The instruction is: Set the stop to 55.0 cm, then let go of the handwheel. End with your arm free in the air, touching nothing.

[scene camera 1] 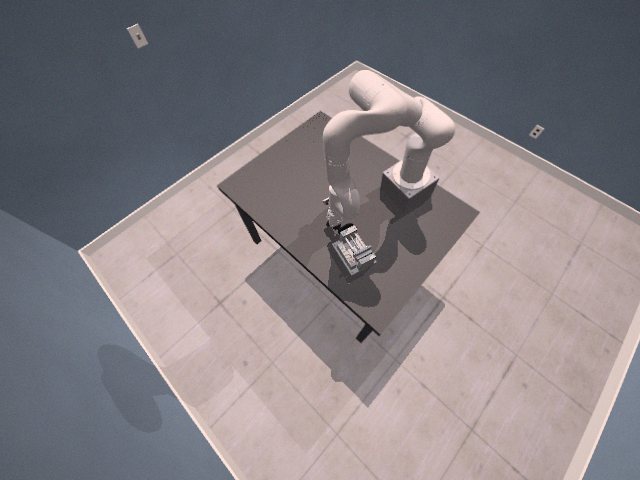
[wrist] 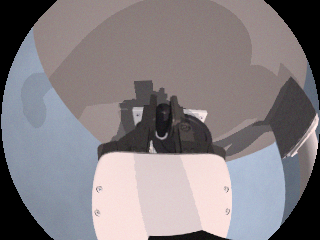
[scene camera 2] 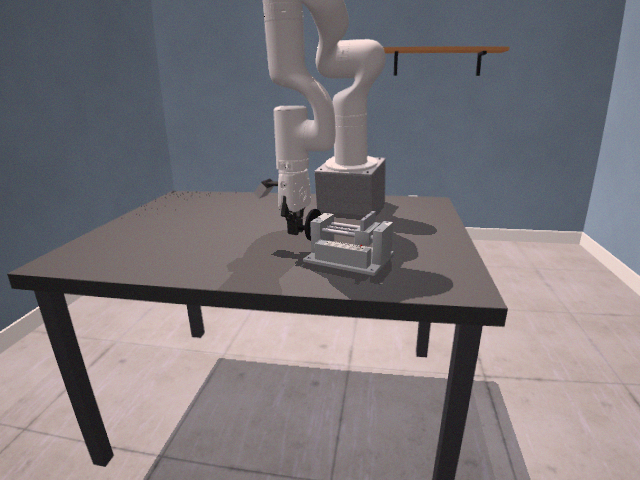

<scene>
In view: my gripper (scene camera 2: 295, 232).
My gripper is seen too in the wrist view (wrist: 163, 104).
</scene>
